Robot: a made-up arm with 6 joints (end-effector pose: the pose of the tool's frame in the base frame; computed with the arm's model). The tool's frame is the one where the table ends.
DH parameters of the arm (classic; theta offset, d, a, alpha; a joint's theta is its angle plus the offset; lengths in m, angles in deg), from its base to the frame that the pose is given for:
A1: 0 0.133 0 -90
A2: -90 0 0.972 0
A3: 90 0.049 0 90
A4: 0 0.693 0 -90
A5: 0 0 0 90
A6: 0 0.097 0 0
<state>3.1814 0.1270 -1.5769 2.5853 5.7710 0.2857</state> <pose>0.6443 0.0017 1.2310 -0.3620 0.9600 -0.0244</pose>
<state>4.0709 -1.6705 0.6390 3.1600 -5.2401 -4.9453</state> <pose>1.0234 1.2910 0.3453 0.4863 2.3480 1.2939</pose>
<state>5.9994 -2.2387 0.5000 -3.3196 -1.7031 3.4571</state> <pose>-1.3827 0.4366 -0.4894 0.1577 -0.0859 0.0583</pose>
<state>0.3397 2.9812 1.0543 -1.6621 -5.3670 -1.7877</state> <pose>-0.3930 -0.1682 -1.3031 1.8259 1.1205 -0.8717</pose>
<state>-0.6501 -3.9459 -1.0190 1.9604 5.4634 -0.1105</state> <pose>1.1378 -0.8860 -0.3776 1.6781 -0.1402 0.3878</pose>
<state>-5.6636 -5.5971 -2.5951 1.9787 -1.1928 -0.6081</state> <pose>-0.0485 -0.0760 0.6770 0.2405 -1.9323 2.4489</pose>
